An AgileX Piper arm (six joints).
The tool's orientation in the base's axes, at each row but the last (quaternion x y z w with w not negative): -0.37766, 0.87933, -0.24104, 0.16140; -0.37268, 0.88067, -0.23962, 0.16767; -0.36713, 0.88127, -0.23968, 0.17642; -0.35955, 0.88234, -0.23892, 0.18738; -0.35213, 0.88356, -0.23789, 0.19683; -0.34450, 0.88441, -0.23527, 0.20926; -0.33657, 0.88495, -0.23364, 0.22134; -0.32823, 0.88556, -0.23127, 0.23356; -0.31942, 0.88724, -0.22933, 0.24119; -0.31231, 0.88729, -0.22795, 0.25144; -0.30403, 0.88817, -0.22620, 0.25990; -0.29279, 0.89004, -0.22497, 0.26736
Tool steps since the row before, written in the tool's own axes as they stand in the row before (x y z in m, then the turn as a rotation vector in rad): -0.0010, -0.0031, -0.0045, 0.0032, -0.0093, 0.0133; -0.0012, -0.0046, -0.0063, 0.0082, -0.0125, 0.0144; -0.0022, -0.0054, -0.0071, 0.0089, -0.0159, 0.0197; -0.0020, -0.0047, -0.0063, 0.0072, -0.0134, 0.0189; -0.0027, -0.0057, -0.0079, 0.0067, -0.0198, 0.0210; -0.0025, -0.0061, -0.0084, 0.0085, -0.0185, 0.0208; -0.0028, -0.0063, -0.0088, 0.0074, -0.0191, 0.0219; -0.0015, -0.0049, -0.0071, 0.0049, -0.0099, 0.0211; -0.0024, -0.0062, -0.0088, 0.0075, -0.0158, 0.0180; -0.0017, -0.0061, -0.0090, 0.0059, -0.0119, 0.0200; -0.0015, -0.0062, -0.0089, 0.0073, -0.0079, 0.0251; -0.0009, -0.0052, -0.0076, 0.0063, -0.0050, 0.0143
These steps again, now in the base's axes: 0.0004, 0.0002, 0.0055, 0.0095, -0.0120, -0.0063; 0.0005, 0.0000, 0.0079, 0.0086, -0.0179, -0.0061; 0.0011, 0.0004, 0.0091, 0.0126, -0.0221, -0.0086; 0.0007, 0.0003, 0.0081, 0.0120, -0.0190, -0.0091; 0.0008, 0.0005, 0.0101, 0.0168, -0.0234, -0.0071; 0.0003, 0.0001, 0.0107, 0.0148, -0.0237, -0.0081; 0.0002, 0.0001, 0.0112, 0.0164, -0.0237, -0.0084; -0.0007, -0.0005, 0.0087, 0.0133, -0.0155, -0.0123; -0.0006, -0.0004, 0.0110, 0.0125, -0.0205, -0.0073; -0.0015, -0.0009, 0.0109, 0.0130, -0.0172, -0.0105; -0.0017, -0.0013, 0.0107, 0.0134, -0.0166, -0.0171; -0.0019, -0.0014, 0.0090, 0.0064, -0.0112, -0.0102
